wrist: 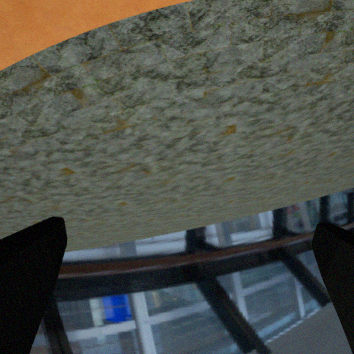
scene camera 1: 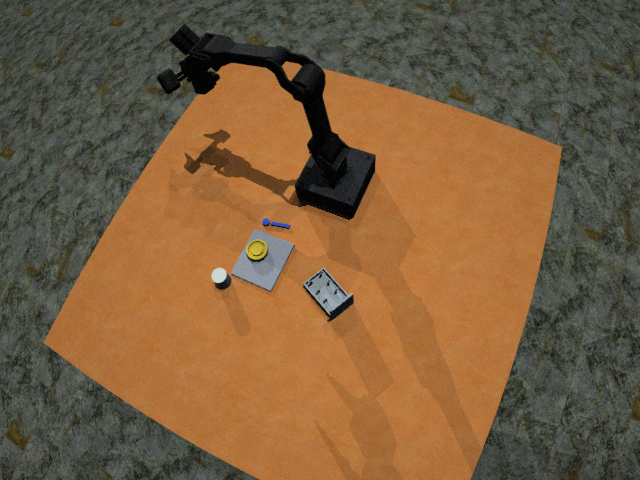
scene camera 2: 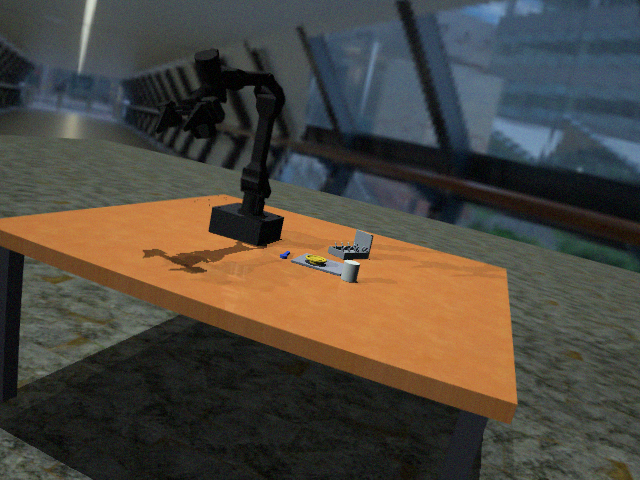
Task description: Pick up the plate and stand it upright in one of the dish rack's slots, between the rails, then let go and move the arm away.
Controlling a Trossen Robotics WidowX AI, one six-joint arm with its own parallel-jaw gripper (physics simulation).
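Observation:
The yellow plate (scene camera 1: 256,249) (scene camera 2: 315,259) lies about flat, face up, on a thin grey square board (scene camera 1: 281,255) (scene camera 2: 332,267). The grey dish rack (scene camera 1: 341,305) (scene camera 2: 363,241) stands on the table, apart from the board, with short pegs inside and a tall panel at one end. No plate shows in its slots. My gripper (scene camera 1: 176,60) (scene camera 2: 178,121) (wrist: 194,235) is open and empty, high above the table near its edge and well away from both plate and rack. Neither plate nor rack shows in the wrist view.
A white cup (scene camera 1: 219,276) (scene camera 2: 350,271) stands close beside the board. A small blue spoon-like item (scene camera 1: 280,224) (scene camera 2: 284,254) lies between the board and the arm's black base (scene camera 1: 336,187) (scene camera 2: 245,224). The orange table (scene camera 1: 155,320) (scene camera 2: 413,320) carries them all.

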